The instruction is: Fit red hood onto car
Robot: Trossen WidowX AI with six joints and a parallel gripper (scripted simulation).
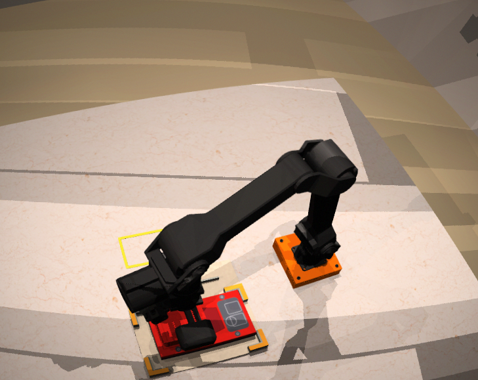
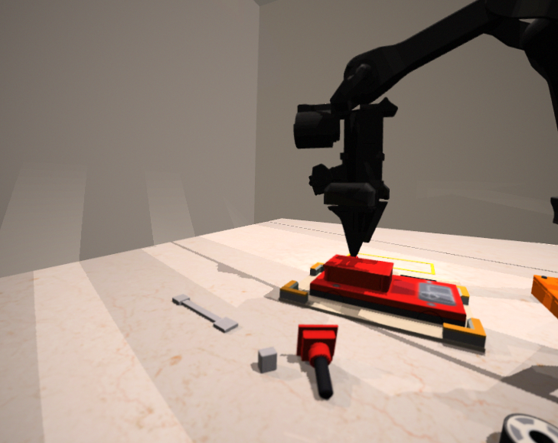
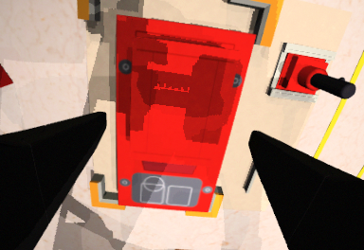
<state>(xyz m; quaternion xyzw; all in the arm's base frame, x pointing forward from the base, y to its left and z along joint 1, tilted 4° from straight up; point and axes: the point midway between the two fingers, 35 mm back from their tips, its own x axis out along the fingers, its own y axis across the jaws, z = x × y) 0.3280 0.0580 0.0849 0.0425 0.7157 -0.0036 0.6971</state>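
My gripper tip is now 30 mm above the red hood. Round my gripper tip: grey bar: 170 mm ahead, 160 mm to the left, 70 mm below; then grey engine block: 10 mm to the left, 50 mm below; then jig: 20 mm behind, 10 mm to the right, 60 mm below.
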